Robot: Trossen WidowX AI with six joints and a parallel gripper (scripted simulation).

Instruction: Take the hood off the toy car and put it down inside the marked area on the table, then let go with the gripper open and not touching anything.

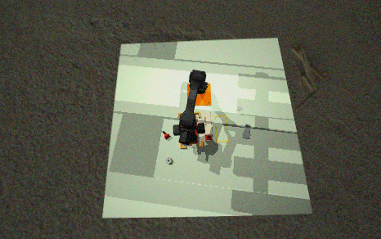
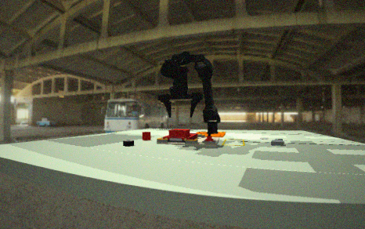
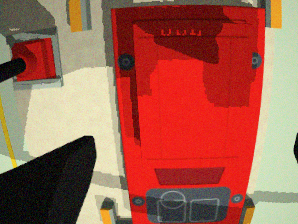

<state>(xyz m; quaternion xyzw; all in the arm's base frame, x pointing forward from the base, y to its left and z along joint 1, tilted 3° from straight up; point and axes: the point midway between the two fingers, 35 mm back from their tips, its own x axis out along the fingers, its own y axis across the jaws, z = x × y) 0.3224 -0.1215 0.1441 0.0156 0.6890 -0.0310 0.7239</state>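
Right now my gripper tip is 6 cm above the hood. Round my gripper tip: wheel (16 cm to the right, 15 cm ahead, 9 cm below).
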